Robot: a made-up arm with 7 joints.
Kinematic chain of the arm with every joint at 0, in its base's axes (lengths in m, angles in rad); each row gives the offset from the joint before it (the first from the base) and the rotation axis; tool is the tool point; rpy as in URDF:
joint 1: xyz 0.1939 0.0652 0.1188 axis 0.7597 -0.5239 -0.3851
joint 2: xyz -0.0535 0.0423 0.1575 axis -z
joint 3: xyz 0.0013 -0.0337 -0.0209 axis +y
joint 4: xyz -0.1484 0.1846 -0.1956 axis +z
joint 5: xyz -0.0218 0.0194 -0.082 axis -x
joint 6: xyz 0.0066 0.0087 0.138 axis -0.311 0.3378 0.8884
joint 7: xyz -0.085 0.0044 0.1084 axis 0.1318 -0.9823 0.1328
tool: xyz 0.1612 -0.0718 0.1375 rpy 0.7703 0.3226 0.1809
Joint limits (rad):
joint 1: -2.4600..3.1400
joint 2: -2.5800..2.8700
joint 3: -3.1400..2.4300
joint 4: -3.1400..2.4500
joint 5: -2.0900..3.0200
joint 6: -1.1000..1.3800
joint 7: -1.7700..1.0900
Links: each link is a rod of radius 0.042 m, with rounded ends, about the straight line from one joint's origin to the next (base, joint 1, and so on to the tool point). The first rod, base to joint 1, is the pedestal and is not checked.
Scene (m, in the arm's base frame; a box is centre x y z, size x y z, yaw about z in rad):
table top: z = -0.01
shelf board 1: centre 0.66 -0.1 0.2 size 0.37 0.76 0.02 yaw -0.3
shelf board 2: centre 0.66 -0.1 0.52 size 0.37 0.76 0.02 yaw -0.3
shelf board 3: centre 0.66 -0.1 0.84 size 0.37 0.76 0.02 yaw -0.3
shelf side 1: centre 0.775 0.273 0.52 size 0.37 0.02 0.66 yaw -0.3
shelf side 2: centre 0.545 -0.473 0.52 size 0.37 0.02 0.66 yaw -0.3
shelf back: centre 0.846 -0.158 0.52 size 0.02 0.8 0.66 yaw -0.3
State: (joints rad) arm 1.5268 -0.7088 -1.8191 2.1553 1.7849 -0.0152 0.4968
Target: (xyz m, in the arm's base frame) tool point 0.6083 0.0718 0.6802
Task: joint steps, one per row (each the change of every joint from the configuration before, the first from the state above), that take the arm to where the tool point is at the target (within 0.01 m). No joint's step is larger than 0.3 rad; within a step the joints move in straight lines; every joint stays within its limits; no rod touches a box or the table.
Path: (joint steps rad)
1: 0.0745 -0.1358 -0.1109 0.0337 -0.2274 -0.0786 -0.1276
2: 0.0745 -0.1357 -0.1108 0.0337 -0.2275 -0.0787 -0.1276
3: 0.0745 -0.1358 -0.1109 0.0338 -0.2274 -0.0786 -0.1276
4: -0.0356 -0.0200 -0.0092 -0.0870 0.2087 0.0899 0.0532
5: -0.0357 -0.0200 -0.0092 -0.0869 0.2087 0.0899 0.0532
6: -0.0357 -0.0200 -0.0093 -0.0870 0.2087 0.0899 0.0531
7: -0.1246 0.2153 0.0950 -0.0696 0.2356 0.0906 0.1361
8: -0.1247 0.2153 0.0950 -0.0697 0.2356 0.0906 0.1361

